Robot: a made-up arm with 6 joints.
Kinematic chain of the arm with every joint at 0, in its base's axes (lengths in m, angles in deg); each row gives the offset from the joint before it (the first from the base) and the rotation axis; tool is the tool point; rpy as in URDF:
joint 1: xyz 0 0 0.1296 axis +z
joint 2: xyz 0 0 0 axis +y
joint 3: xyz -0.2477 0 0.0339 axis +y
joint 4: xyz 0.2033 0 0.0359 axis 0.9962 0 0.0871
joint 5: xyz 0 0 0 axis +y
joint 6: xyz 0.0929 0 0.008 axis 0.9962 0 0.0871
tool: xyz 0 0 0 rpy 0 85 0
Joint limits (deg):
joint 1: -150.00..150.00
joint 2: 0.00..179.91
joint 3: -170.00..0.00
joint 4: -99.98..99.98
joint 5: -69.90..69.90
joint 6: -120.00..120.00
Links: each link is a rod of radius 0.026 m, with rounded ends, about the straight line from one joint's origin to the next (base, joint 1, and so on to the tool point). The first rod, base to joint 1, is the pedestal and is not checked.
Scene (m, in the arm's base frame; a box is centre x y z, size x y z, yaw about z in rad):
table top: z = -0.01
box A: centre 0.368 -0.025 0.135 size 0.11 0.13 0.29 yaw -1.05
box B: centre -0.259 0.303 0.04 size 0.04 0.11 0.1 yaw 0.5
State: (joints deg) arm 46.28 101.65 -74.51 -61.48 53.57 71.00
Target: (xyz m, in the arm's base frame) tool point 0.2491 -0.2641 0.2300
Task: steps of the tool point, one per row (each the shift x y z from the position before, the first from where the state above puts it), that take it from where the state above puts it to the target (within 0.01 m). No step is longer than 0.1 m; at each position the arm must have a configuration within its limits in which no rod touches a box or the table.
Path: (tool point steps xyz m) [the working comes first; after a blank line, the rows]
Joints at the target: -34.83 112.85 -83.06 -70.34 57.99 71.00
Straight joint move there: touches box A.

1: 0.0075 -0.0586 0.0483
2: -0.0118 -0.0549 0.0451
3: -0.0290 -0.0451 0.0419
4: -0.0431 -0.0307 0.0383
5: 0.0477 -0.0563 -0.0401
6: 0.0252 -0.0670 -0.0458
7: 0.0029 -0.0700 -0.0512
8: -0.0179 -0.0659 -0.0570

